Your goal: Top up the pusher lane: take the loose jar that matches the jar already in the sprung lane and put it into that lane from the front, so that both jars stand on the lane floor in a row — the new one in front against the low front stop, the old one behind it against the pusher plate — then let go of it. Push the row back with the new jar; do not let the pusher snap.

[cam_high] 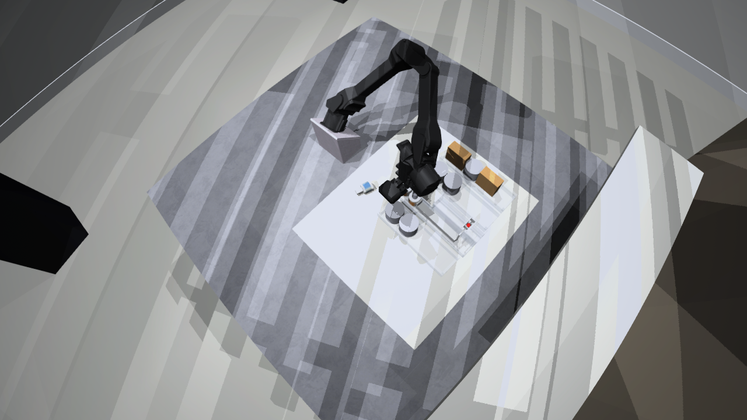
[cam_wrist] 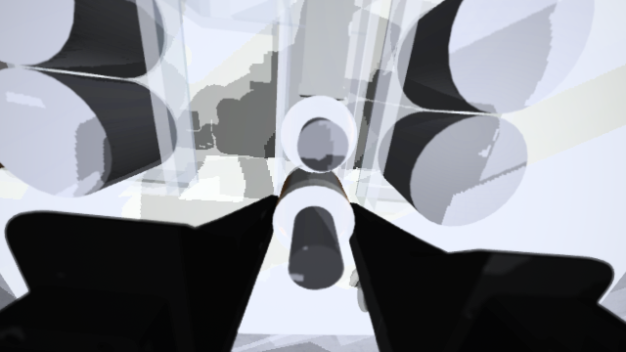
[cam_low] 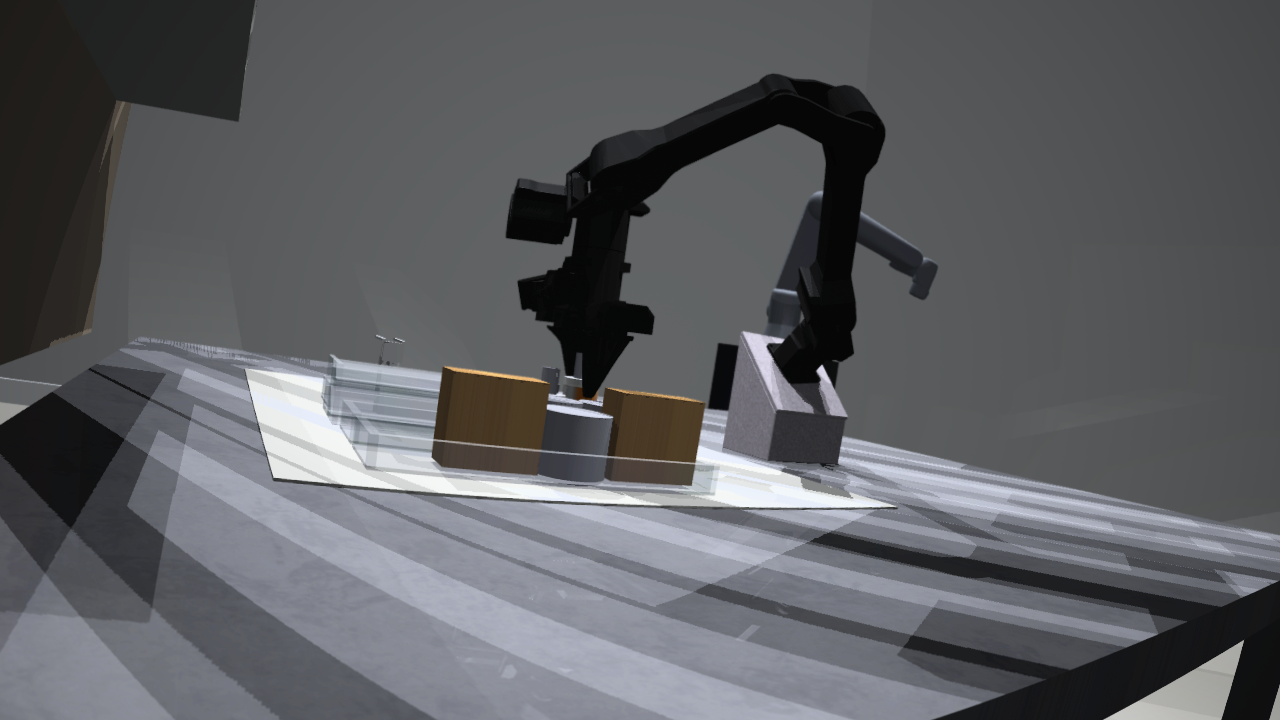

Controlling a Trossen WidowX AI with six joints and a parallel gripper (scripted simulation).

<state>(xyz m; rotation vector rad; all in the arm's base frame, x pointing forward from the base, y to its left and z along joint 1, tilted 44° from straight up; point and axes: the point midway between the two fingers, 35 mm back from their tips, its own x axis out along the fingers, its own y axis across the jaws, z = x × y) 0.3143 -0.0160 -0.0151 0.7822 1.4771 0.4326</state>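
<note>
The clear sprung lane lies 160 mm ahead of my gripper tip and 30 mm below it. Round my gripper tip: small blue-banded jar: 120 mm behind, 70 mm to the right, 30 mm below; then red marker: 230 mm ahead, 20 mm above.
</note>
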